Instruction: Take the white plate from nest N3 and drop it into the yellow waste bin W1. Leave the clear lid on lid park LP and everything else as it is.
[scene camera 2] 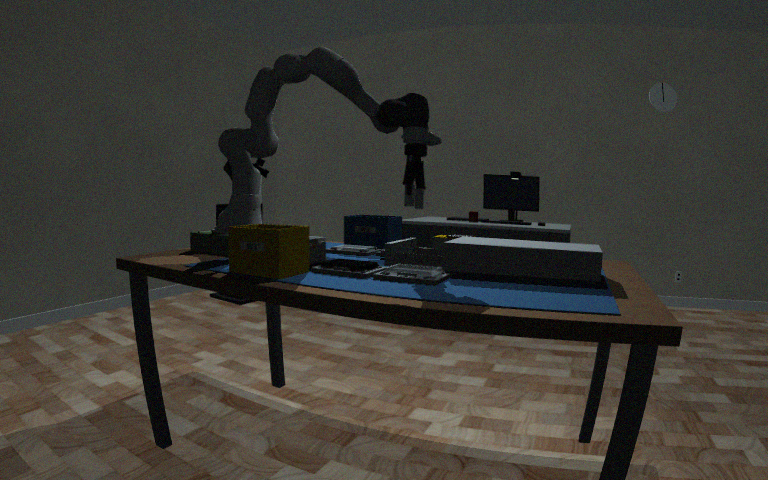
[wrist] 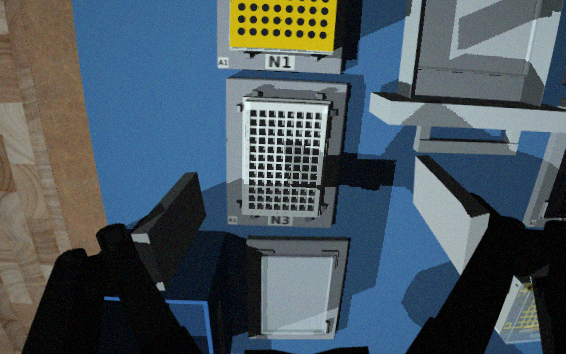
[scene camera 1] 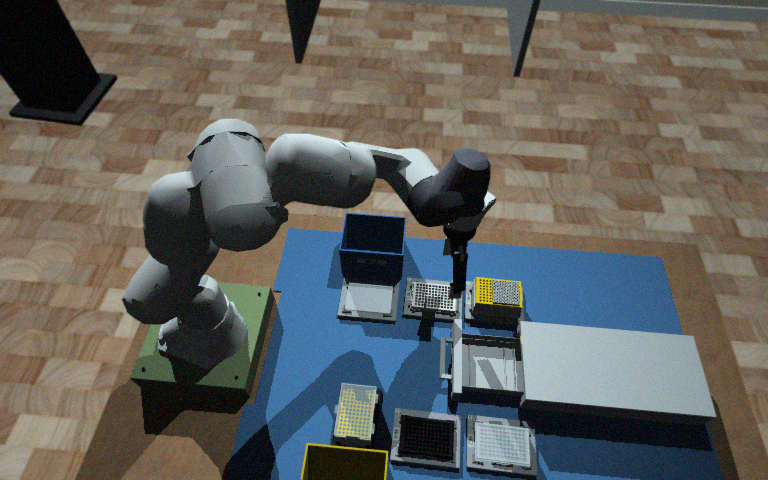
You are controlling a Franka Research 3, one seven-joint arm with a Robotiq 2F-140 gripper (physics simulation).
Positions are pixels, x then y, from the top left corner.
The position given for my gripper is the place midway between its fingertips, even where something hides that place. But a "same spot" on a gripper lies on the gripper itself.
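Scene:
There is my gripper, visible to me in the wrist view (306, 187), and scene camera 1 and scene camera 2 show it too. On my gripper, the spot at (scene camera 1: 463, 283) is the same spot as the one at (scene camera 2: 410, 174).

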